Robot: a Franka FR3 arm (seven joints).
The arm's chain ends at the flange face. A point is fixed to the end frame.
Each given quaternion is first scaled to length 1.
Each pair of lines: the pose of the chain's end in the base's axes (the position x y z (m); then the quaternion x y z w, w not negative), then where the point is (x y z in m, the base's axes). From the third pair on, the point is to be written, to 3 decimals.
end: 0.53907 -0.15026 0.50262 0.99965 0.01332 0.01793 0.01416
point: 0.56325 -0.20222 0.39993
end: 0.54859 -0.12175 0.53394 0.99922 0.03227 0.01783 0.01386
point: 0.57464 -0.17277 0.43124
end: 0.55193 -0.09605 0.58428 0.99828 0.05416 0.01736 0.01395
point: 0.580 -0.146 0.482
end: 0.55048 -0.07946 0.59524 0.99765 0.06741 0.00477 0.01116
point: 0.577 -0.128 0.492
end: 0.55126 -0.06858 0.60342 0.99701 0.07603 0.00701 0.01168
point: 0.579 -0.117 0.500
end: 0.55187 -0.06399 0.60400 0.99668 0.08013 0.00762 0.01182
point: 0.580 -0.112 0.501
